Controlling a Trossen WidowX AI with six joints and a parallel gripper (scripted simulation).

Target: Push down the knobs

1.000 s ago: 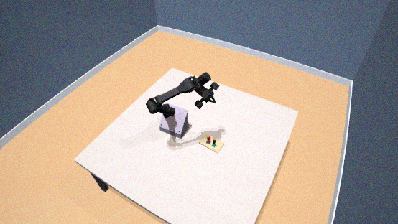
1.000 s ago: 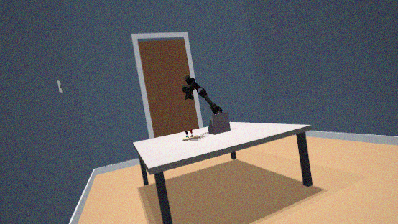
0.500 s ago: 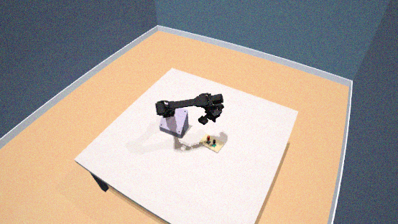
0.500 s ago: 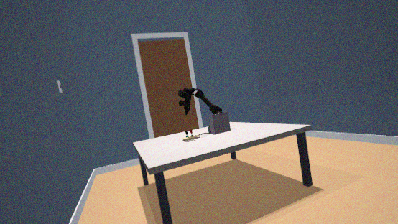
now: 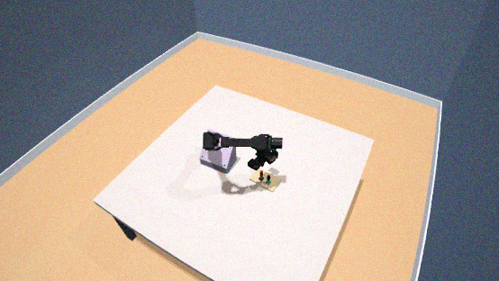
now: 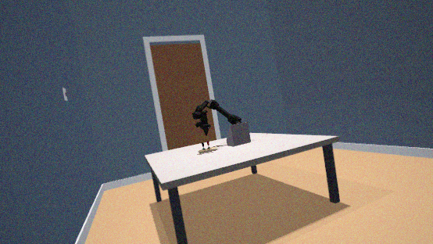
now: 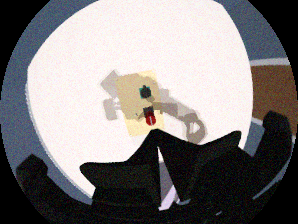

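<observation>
Now: gripper tip 60 mm above the red knob. The rest, counted from my gripper tip: dark knob: 70 mm below, 40 mm ahead, 10 mm to the right.
</observation>
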